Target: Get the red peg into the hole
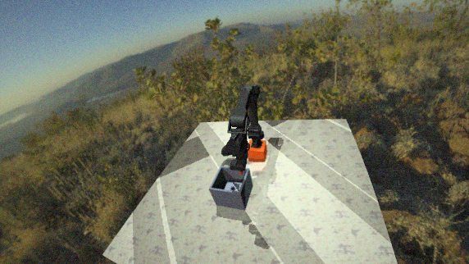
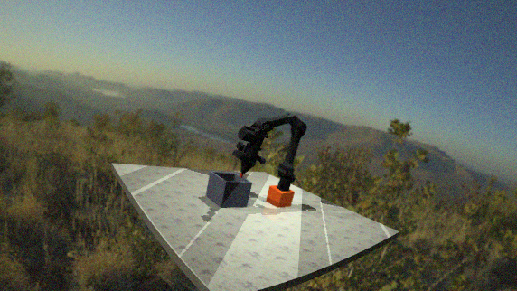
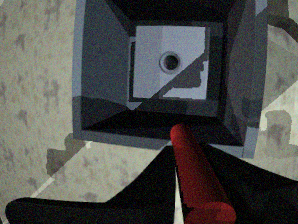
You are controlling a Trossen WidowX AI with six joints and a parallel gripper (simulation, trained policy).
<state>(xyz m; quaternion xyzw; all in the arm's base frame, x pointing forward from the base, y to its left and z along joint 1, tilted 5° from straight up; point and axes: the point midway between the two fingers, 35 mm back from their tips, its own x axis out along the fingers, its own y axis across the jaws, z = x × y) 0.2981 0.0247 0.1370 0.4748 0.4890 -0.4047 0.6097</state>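
Now: gripper tip 14 cm above the plate, 6 cm to the left of it and 3 cm short of it. Round my gripper tip: red peg 2 cm above.
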